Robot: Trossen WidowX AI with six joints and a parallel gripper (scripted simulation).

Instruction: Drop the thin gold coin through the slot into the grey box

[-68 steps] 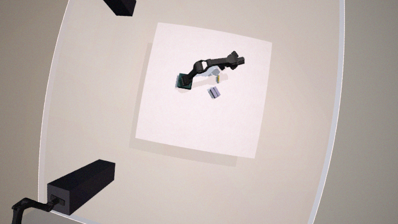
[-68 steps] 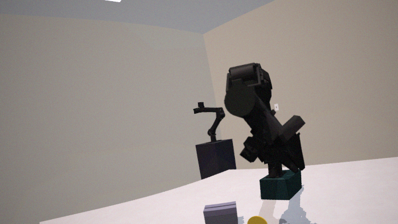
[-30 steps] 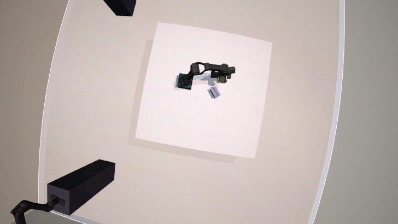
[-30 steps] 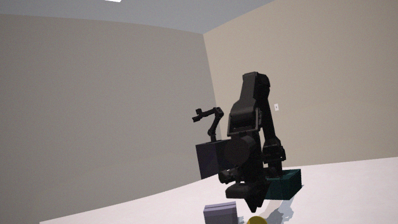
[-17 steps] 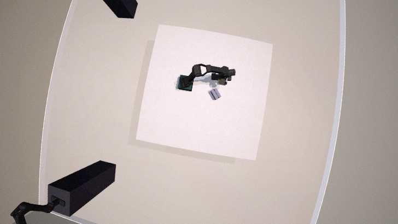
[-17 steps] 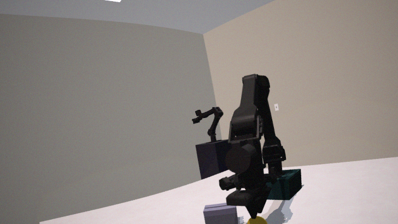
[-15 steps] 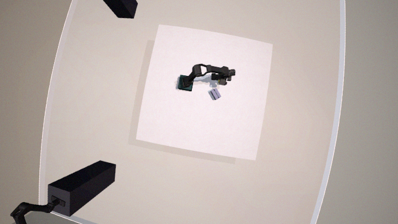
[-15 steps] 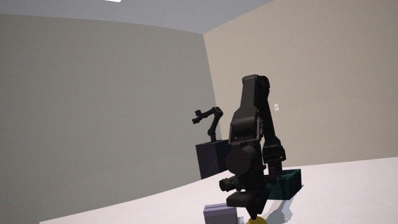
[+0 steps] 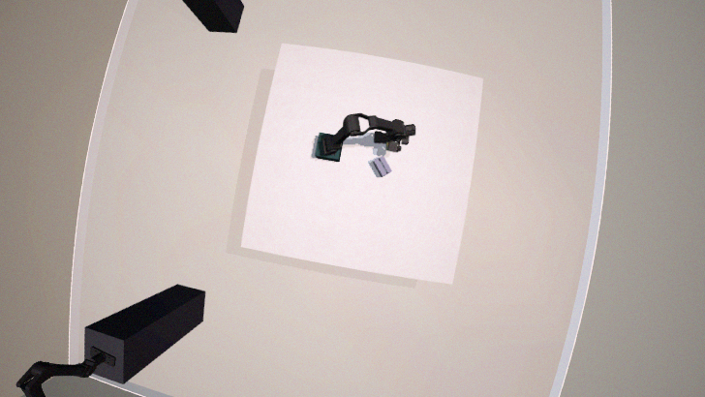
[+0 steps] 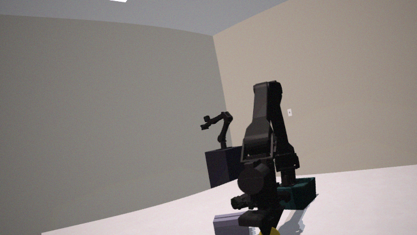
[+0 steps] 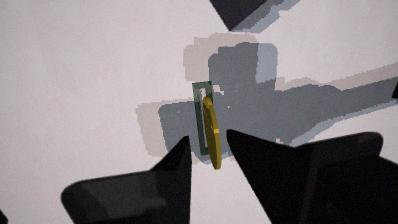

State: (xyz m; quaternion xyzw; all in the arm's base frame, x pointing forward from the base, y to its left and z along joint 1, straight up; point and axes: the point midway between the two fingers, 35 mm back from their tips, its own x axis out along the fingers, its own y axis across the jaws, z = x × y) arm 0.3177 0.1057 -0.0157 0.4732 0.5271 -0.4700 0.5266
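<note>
The coin lies 10 mm below my gripper tip.
</note>
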